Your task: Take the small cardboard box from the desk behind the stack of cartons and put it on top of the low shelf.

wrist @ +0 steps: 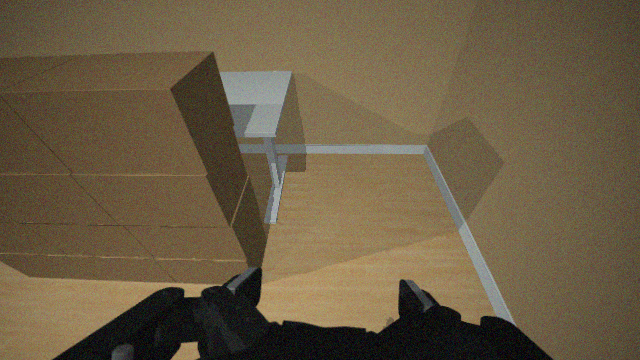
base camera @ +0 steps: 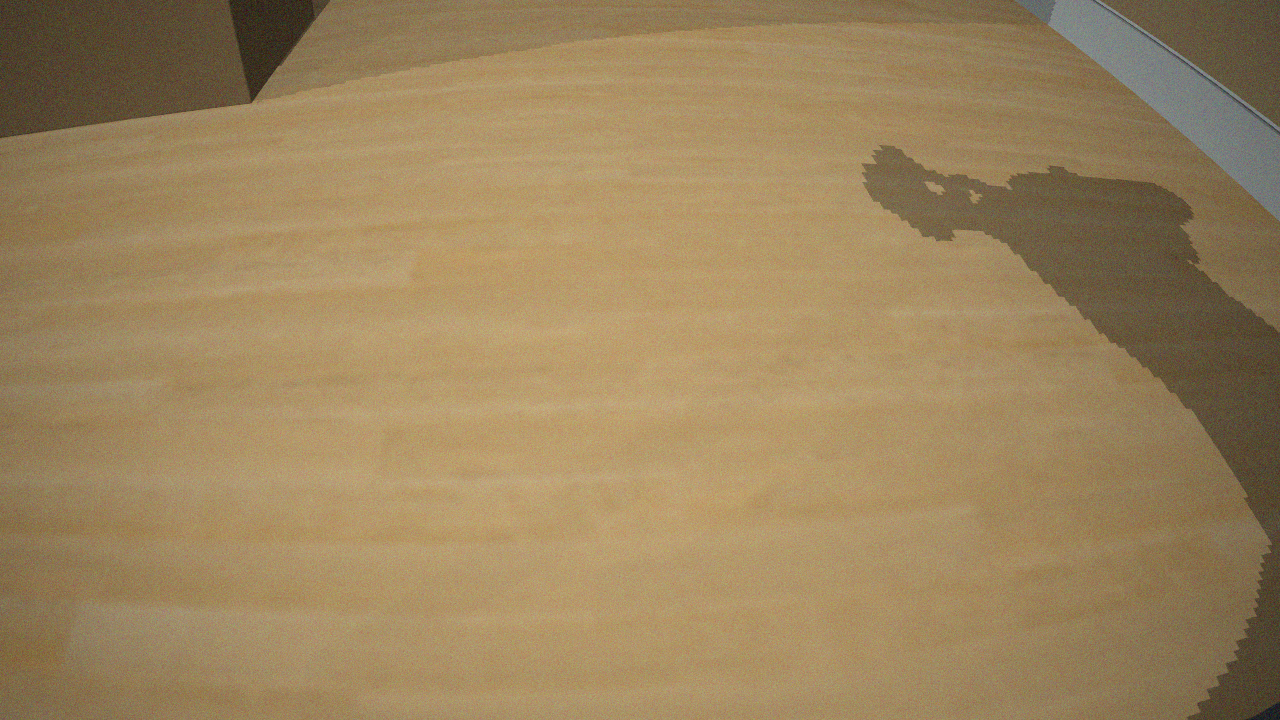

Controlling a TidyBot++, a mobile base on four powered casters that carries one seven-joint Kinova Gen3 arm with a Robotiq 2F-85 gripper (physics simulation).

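Frame: origin at the arm's base, x left, y back, z up, level; centimetres.
Seen in the pictures: gripper, fingertip midpoint: (wrist: 328,289).
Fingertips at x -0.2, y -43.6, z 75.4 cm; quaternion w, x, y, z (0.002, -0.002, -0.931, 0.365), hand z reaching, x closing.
Note:
A point is followed by its place in that frame.
The stack of cartons (base camera: 116,62) {x 55.7, y -86.7, z -32.1 cm} (wrist: 105,135) {x 63.2, y -86.8, z 55.7 cm} stands at the left in the wrist view, and its lower corner shows at the top left of the base camera view. Behind its right side, the white end of the desk (wrist: 267,87) {x 43.8, y -174.6, z 32.4 cm} shows in the wrist view, with a shadow on its top and a white leg under it. The rest of the desk is hidden by the cartons. The small cardboard box and the low shelf do not show in either view. My gripper (wrist: 328,289) {x -0.2, y -43.6, z 75.4 cm} is open, with nothing between its fingers, well in front of the desk.
The wall at the right (wrist: 565,200) {x -82.5, y -100.4, z 26.0 cm} meets the back wall in a corner, with a white baseboard (base camera: 1172,102) {x -81.5, y -96.9, z -36.9 cm} (wrist: 482,267) {x -81.0, y -104.3, z -33.1 cm} along the floor. Wooden floor (base camera: 626,402) {x -2.6, y -42.8, z -39.6 cm} (wrist: 350,200) {x -10.4, y -153.0, z -39.6 cm} lies between the cartons and the right wall. The arm's shadow falls on it at the right in the base camera view.

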